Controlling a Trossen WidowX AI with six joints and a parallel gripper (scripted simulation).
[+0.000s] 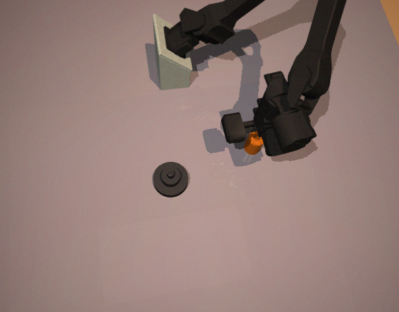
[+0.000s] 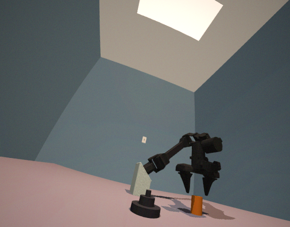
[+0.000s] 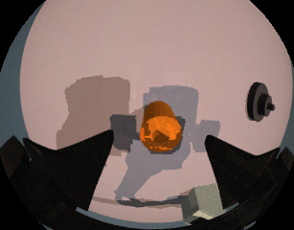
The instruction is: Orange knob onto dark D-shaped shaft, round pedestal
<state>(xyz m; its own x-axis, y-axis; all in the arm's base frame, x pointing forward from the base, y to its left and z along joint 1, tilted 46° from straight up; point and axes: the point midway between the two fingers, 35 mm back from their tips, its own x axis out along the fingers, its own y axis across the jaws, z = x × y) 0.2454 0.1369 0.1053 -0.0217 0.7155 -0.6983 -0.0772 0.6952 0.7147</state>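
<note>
Right now the orange knob is 4 cm below my gripper tip. The rest, counted from my gripper tip: round pedestal (22 cm to the right, 6 cm ahead, 4 cm below).
</note>
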